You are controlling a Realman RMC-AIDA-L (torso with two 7-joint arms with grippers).
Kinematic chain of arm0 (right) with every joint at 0, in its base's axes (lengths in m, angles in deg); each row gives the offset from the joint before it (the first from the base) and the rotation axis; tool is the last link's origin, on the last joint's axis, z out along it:
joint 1: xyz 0 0 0.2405 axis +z
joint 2: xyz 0 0 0 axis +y
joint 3: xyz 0 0 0.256 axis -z
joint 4: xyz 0 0 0 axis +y
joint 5: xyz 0 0 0.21 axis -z
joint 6: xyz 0 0 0 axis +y
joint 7: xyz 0 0 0.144 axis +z
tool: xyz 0 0 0
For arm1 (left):
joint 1: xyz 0 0 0.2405 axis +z
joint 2: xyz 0 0 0 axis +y
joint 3: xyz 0 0 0.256 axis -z
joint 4: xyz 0 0 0 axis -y
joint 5: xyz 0 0 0.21 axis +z
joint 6: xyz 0 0 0 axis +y
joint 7: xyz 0 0 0.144 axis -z
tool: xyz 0 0 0
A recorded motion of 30 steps. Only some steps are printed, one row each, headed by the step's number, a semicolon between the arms.
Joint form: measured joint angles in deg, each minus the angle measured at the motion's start. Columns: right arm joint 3, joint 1, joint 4, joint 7, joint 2, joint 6, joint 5; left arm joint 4, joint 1, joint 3, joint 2, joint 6, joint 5, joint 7.
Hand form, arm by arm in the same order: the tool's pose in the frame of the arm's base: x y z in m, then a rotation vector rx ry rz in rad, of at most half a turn. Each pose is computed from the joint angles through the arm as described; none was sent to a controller.
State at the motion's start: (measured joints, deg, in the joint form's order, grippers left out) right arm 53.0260 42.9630 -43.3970 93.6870 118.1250 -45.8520 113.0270; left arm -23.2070 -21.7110 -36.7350 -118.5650 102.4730 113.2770 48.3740
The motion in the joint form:
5: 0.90 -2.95 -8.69 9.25 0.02 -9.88 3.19; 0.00 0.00 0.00 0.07 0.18 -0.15 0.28
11: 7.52 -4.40 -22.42 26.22 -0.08 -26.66 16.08; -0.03 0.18 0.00 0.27 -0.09 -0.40 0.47
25: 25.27 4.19 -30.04 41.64 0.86 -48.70 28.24; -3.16 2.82 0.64 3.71 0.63 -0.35 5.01
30: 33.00 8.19 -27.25 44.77 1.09 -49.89 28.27; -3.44 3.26 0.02 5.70 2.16 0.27 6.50
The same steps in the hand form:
5: 0.1895 0.4494 0.0422 -2.3363 0.5722 0.4157; -0.2908 0.2399 -0.0244 -2.7558 -0.2908 -0.9888
11: 0.1652 0.4165 0.0372 -2.5693 0.6188 0.1752; -0.2926 0.2402 -0.0229 -2.7492 -0.2991 -0.9809
25: 0.1043 0.3674 -0.0118 -2.8934 0.4951 -0.4637; -0.3169 0.2373 0.0087 -2.7314 -0.3862 -0.8797
30: 0.0897 0.3559 -0.0367 -2.9435 0.4161 -0.6490; -0.3237 0.2336 0.0214 -2.7628 -0.4074 -0.8525

